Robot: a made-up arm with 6 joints.
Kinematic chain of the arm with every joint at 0, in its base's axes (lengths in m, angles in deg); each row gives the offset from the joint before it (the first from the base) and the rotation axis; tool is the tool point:
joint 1: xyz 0 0 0.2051 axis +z
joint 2: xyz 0 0.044 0 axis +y
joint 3: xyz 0 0 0.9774 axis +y
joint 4: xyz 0 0 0.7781 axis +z
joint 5: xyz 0 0 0 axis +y
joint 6: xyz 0 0 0.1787 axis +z
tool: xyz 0 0 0
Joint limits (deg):
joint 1: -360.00..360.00
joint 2: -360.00..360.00
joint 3: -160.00..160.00
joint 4: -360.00..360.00
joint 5: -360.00..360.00
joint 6: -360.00..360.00
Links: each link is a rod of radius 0.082 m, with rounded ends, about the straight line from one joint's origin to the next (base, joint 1, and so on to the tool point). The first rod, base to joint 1, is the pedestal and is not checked.
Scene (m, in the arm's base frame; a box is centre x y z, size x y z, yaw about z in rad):
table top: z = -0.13
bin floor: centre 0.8 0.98 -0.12 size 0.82 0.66 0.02 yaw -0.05
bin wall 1: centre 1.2 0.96 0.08 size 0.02 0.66 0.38 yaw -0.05
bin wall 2: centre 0.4 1 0.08 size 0.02 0.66 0.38 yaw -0.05
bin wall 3: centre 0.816 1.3 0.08 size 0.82 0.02 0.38 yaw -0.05
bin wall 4: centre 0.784 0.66 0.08 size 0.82 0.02 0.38 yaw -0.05
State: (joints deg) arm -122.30 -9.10 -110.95 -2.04 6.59 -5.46
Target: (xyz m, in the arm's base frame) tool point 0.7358 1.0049 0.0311
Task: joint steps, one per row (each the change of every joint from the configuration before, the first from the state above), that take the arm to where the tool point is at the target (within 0.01 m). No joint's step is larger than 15 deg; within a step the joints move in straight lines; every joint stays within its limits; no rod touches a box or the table.
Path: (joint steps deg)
1: -0.64 -13.39 3.55 0.03 0.33 0.00
2: -0.64 -13.39 3.55 0.02 0.33 0.00
3: -0.64 -13.39 3.55 0.03 0.33 0.00

